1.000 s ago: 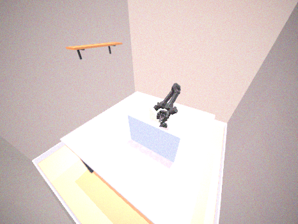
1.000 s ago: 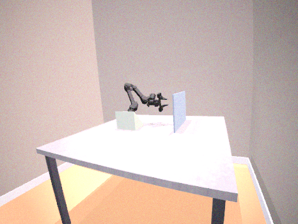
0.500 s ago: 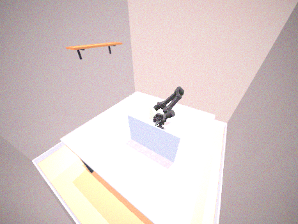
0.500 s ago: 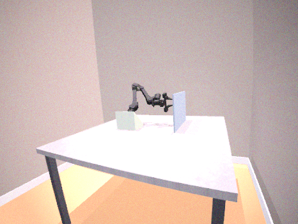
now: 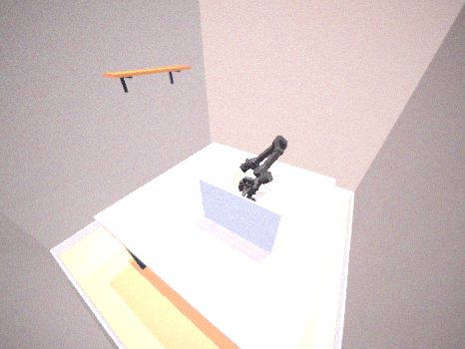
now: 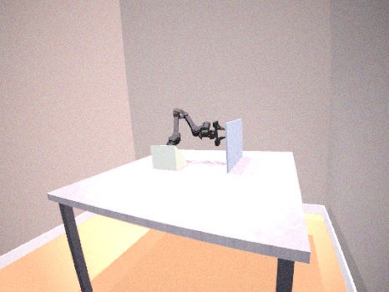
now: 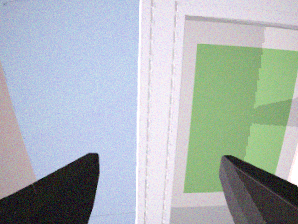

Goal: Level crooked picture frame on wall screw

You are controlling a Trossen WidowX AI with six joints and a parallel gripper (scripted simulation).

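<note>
Now: gripper tip 5 cm above the picture frame and 4 cm short of it. From my gripper tip the other things lie so: light blue wall panel (7 cm below, 5 cm ahead, 1 cm to the right).
</note>
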